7 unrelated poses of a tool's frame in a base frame.
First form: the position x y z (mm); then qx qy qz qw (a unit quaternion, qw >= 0).
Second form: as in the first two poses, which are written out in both.
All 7 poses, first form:
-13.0 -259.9 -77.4 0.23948 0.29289 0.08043 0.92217
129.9 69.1 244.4 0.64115 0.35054 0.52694 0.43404
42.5 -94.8 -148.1 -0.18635 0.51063 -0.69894 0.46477
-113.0 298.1 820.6 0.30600 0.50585 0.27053 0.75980
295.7 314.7 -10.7 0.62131 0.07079 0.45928 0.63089
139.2 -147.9 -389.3 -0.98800 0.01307 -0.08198 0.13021
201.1 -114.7 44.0 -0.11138 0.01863 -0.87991 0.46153
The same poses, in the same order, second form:
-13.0 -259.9 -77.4 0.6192 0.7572 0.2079 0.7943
129.9 69.1 244.4 0.7117 0.3891 0.5849 2.2437
42.5 -94.8 -148.1 -0.2105 0.5767 -0.7894 2.1748
-113.0 298.1 820.6 0.4707 0.7780 0.4161 1.4156
295.7 314.7 -10.7 0.8008 0.0912 0.5920 1.7762
139.2 -147.9 -389.3 -0.9965 0.0132 -0.0827 2.8804
201.1 -114.7 44.0 -0.1256 0.0210 -0.9919 2.1822

